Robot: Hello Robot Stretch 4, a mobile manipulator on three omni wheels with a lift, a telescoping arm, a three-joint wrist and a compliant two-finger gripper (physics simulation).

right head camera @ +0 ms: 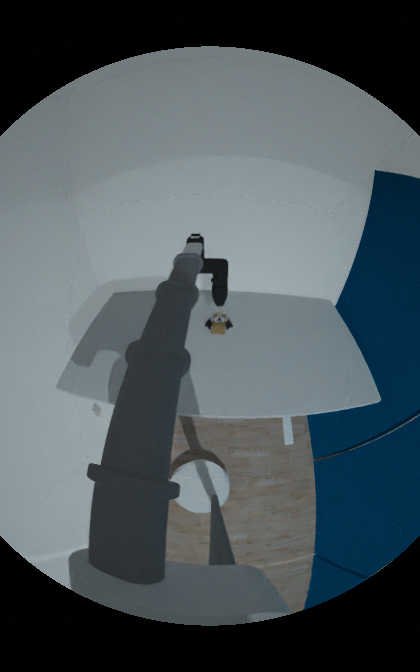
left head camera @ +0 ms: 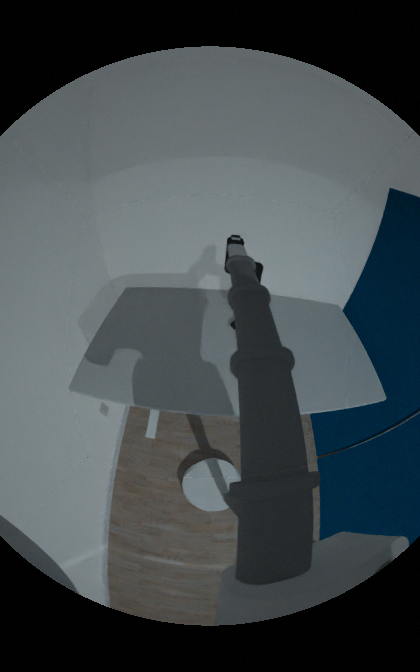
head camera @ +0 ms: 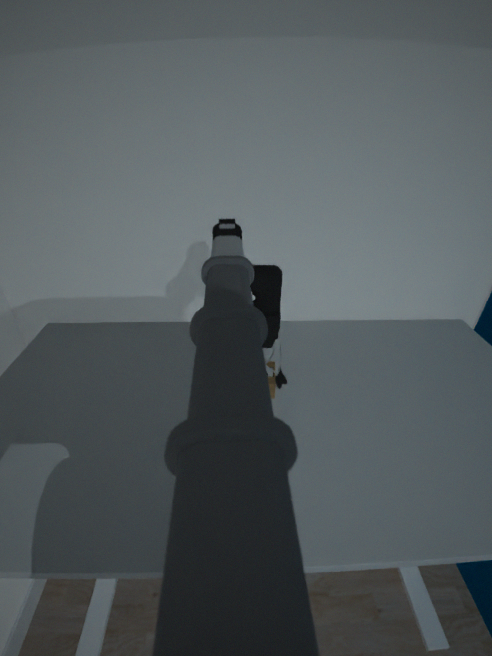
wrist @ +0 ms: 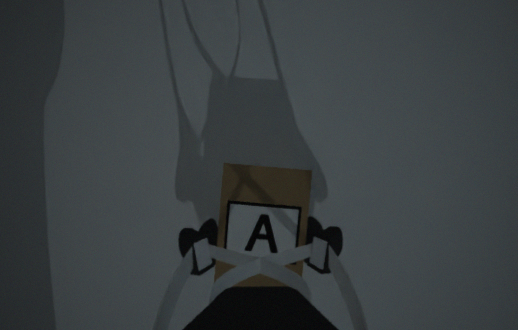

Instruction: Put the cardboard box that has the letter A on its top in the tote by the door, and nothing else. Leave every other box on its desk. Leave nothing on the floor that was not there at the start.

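Frame: origin at the robot's base, x ahead, y left, z up, level; metres.
Seen in the pictures: gripper, between the fingertips: (wrist: 260,236).
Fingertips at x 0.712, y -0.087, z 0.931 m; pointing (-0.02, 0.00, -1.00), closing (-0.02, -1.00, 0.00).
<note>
Offsets run from my fingertips to a thing's top centre. "spot": to the spot under its first point. Level surfaces: height alone.
The cardboard box {dy -0.001, dx +0.012, dz +0.045 m} (head camera: 272,391) (right head camera: 218,330) (wrist: 272,184) has a white label with a black letter A on its top. It is at the desk {dz -0.008 m} (head camera: 391,434) (left head camera: 320,350) (right head camera: 290,360), towards the back; whether it touches the desk top is hard to tell. My gripper (right head camera: 219,325) (wrist: 260,236) points down over the box, and its two dark fingertips press against the box's left and right sides in the wrist view. In the head camera view my arm hides part of the box and one fingertip. The tote and the door do not show.
A pale wall (head camera: 360,185) rises behind the desk. A blue surface (left head camera: 370,450) (right head camera: 360,450) lies to the right. A round white object (left head camera: 207,485) (right head camera: 202,487) is on the wood floor (left head camera: 150,510) (right head camera: 265,500) in front of the desk. White desk legs {spot: dy -0.632, dx -0.280, dz -0.933 m} (head camera: 423,609) show below.
</note>
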